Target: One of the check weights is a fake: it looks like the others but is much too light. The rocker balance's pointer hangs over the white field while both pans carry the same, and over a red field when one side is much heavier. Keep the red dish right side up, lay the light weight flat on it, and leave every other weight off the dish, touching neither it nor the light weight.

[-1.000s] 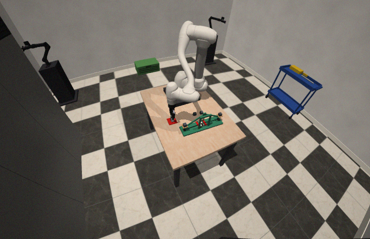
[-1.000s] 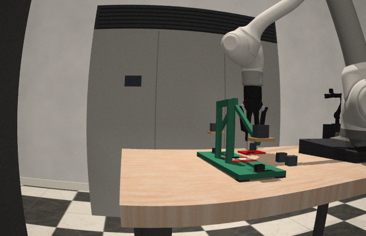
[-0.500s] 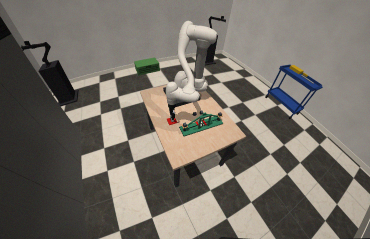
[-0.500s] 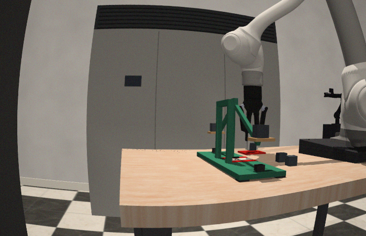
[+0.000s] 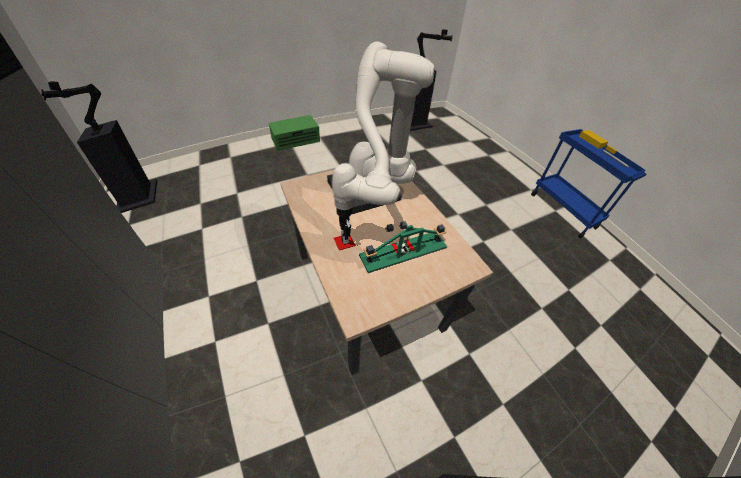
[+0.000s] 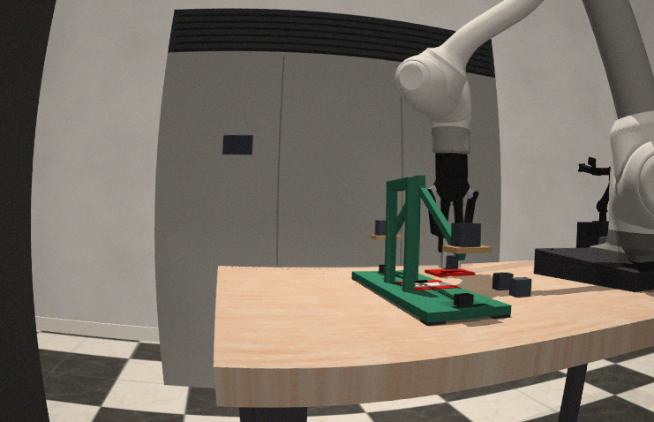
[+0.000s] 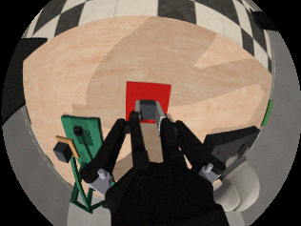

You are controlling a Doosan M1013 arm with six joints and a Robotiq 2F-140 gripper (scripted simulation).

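The flat red dish lies 4 cm below my hand. From my hand the other things lie so: green rocker balance: 19 cm ahead, 26 cm to the left, 5 cm above.
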